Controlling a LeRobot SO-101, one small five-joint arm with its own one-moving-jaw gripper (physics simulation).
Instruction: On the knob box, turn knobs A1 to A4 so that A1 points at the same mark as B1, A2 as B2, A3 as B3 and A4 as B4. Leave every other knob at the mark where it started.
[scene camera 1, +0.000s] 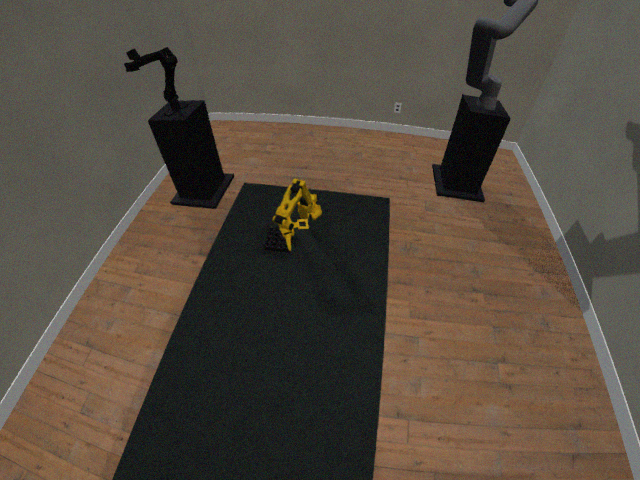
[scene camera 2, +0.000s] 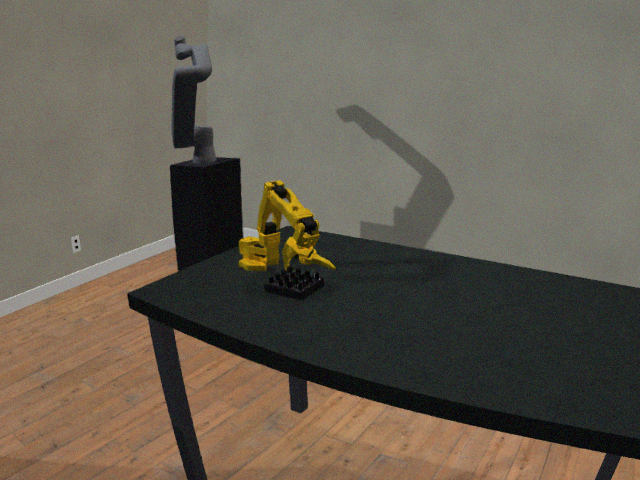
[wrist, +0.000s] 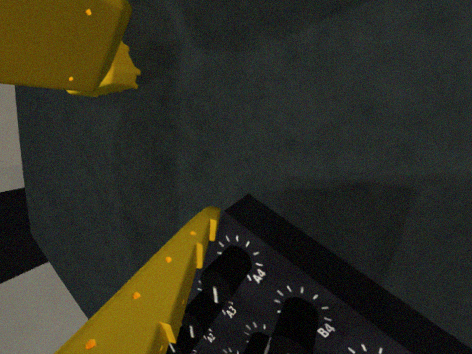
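Where they show: end effector, tool point: (scene camera 1: 293, 229) (scene camera 2: 287, 270) (wrist: 218, 220); arm's base, origin of the base link: (scene camera 1: 309, 215) (scene camera 2: 264, 265) (wrist: 122, 12).
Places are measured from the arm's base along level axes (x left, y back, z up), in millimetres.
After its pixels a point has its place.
Note:
The black knob box (scene camera 1: 272, 241) @(x -116, y -191, z 22 mm) (scene camera 2: 287, 291) @(x -146, y -186, z 17 mm) (wrist: 320, 262) @(x -40, y -150, z 13 mm) lies on the table under my gripper (scene camera 1: 290, 239) (scene camera 2: 311, 268). My gripper is open. In the wrist view its fixed jaw (wrist: 150, 285) @(x -45, y -117, z 56 mm) lies along the left side of the A column, with its tip near the box corner beyond knob A4 (wrist: 238, 260) @(x -49, y -128, z 29 mm). Knob A3 (wrist: 202, 306) @(x -76, y -127, z 33 mm) is behind A4, close to the jaw. Knob B4 (wrist: 301, 320) @(x -48, y -152, z 31 mm) stands to the right, and part of knob B3 (wrist: 257, 342) @(x -76, y -151, z 28 mm) shows at the bottom edge. The jaw covers part of the box. The directions in which the knobs point are too dark to tell.
The box lies near one end of the dark table (scene camera 1: 258, 351) @(x -49, y -645, z 0 mm) (scene camera 2: 439, 330) @(x -132, y -573, z 0 mm), close to the arm's yellow base (scene camera 2: 253, 255) @(x -14, y 27, z 30 mm). Two black pedestals (scene camera 1: 191, 155) (scene camera 1: 473, 149) with other arms stand beyond the table.

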